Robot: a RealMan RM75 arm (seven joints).
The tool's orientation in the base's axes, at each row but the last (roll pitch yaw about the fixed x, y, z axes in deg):
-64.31, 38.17, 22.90
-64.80, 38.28, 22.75
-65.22, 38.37, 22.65
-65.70, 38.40, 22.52
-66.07, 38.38, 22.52
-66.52, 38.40, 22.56
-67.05, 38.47, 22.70
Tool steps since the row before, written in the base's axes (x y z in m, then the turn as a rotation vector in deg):
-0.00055, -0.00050, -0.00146, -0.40, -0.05, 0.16
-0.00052, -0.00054, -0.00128, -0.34, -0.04, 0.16
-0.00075, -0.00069, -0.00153, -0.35, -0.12, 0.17
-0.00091, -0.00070, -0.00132, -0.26, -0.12, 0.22
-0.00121, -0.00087, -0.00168, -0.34, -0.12, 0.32
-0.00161, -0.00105, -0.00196, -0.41, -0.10, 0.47
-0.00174, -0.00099, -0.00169, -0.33, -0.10, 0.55
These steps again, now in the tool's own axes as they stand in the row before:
0.00035, 0.00132, -0.00091, -0.40, 0.15, 0.05
0.00025, 0.00117, -0.00088, -0.36, 0.11, 0.05
0.00020, 0.00148, -0.00107, -0.39, 0.10, -0.02
-0.00005, 0.00145, -0.00098, -0.36, 0.00, -0.01
-0.00009, 0.00189, -0.00121, -0.48, -0.02, 0.03
-0.00026, 0.00235, -0.00140, -0.62, -0.07, 0.10
-0.00050, 0.00226, -0.00122, -0.61, -0.19, 0.12

